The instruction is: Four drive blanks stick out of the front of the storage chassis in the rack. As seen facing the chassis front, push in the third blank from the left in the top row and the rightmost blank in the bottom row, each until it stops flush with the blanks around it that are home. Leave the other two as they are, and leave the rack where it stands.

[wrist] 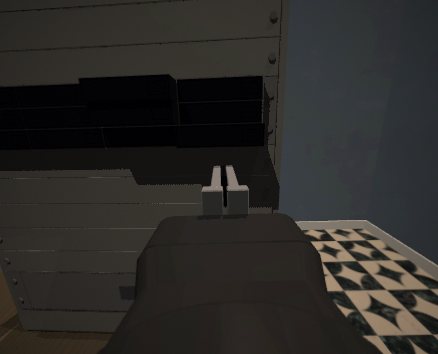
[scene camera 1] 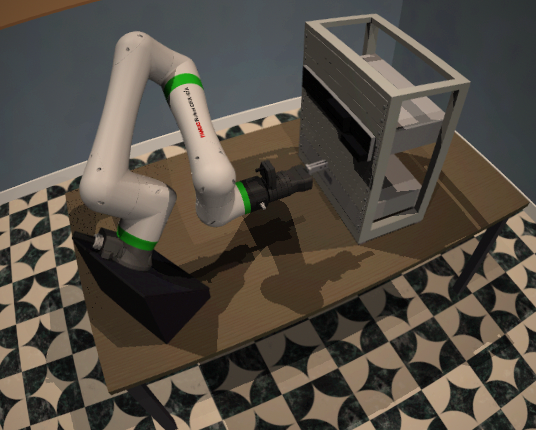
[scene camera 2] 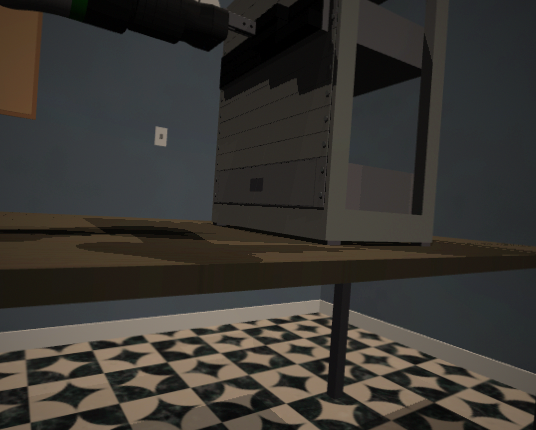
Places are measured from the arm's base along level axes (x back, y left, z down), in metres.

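Pixels of known places: gripper, fingertip midpoint: [wrist: 223, 178] [scene camera 1: 326, 163] [scene camera 2: 253, 30]; arm's base at its link origin: [scene camera 1: 127, 258].
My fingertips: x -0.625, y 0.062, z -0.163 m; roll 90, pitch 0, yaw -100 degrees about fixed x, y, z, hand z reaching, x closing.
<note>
For each thing: its top centre in the pictures, then the offset to it from my fingertips. "pt": a spot on its surface instead.
- top row at a spot on its surface: [wrist: 125, 89] pt dx -0.066, dy +0.125, dz -0.088 m
- bottom row at a spot on its surface: [wrist: 220, 136] pt dx -0.078, dy +0.015, dz -0.031 m
- middle-row blank at its top centre: [wrist: 148, 107] [scene camera 2: 287, 36] dx -0.129, dy +0.133, dz -0.074 m
The grey rack [scene camera 1: 380, 170] [scene camera 2: 341, 125] [wrist: 283, 60] stands on the table, holding the black storage chassis [scene camera 1: 322, 95] [scene camera 2: 242, 62]. In the wrist view, the third blank of the top row [wrist: 125, 89] stands clearly proud of its neighbours. The rightmost blank of the bottom row [wrist: 220, 136] is very dark; how far it sticks out is unclear. The middle-row blank [wrist: 125, 116] under the proud one also seems to stand forward. My gripper [scene camera 1: 326, 163] [scene camera 2: 254, 28] [wrist: 223, 178] is shut and empty. Its fingertips show below the chassis's right column in the wrist view, seemingly apart from the front.
Grey filler panels [scene camera 2: 275, 135] [wrist: 90, 240] cover the rack front above and below the chassis. Screw heads [wrist: 272, 58] run along its right edge. The wooden table [scene camera 1: 240, 310] [scene camera 2: 200, 280] carries the rack and the arm's black base [scene camera 1: 150, 300]. The arm's shadow darkens the rack front.
</note>
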